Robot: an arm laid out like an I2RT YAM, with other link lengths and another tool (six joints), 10 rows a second.
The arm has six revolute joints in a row. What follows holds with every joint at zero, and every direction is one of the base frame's. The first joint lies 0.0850 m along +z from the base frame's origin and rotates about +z. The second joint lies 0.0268 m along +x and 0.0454 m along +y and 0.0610 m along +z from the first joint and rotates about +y. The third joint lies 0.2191 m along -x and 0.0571 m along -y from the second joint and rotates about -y. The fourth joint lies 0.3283 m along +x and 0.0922 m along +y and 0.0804 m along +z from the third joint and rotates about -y. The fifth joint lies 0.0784 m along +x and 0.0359 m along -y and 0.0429 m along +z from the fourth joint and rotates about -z. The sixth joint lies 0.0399 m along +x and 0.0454 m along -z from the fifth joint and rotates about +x. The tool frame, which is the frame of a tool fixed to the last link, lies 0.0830 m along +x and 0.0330 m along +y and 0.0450 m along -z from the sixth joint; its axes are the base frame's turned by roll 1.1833, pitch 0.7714 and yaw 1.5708 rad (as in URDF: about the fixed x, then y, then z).
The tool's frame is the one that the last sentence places.
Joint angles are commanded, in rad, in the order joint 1, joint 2, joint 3, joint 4, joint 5, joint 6. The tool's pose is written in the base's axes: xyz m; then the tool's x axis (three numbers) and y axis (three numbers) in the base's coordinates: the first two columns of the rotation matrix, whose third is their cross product. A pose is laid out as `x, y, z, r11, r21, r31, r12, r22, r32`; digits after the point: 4 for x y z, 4 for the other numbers.
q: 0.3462, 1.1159, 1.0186, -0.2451, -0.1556, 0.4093
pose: 0.3724, 0.2526, 0.2975, -0.5538, 0.7824, -0.2850, -0.1924, 0.2128, 0.9580
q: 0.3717, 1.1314, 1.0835, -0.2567, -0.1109, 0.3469
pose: 0.3737, 0.2576, 0.3182, -0.5337, 0.7640, -0.3627, -0.2580, 0.2613, 0.9301
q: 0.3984, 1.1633, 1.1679, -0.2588, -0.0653, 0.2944
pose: 0.3776, 0.2644, 0.3444, -0.5020, 0.7505, -0.4298, -0.3255, 0.2965, 0.8979
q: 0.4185, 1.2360, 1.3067, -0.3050, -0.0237, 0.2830
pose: 0.3856, 0.2719, 0.3743, -0.4769, 0.7541, -0.4515, -0.3443, 0.3124, 0.8854
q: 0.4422, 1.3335, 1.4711, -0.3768, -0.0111, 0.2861
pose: 0.3915, 0.2853, 0.4007, -0.4870, 0.7480, -0.4509, -0.3436, 0.3105, 0.8863
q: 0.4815, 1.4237, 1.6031, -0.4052, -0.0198, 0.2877
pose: 0.3924, 0.3082, 0.4202, -0.5173, 0.7283, -0.4493, -0.3670, 0.2855, 0.8853
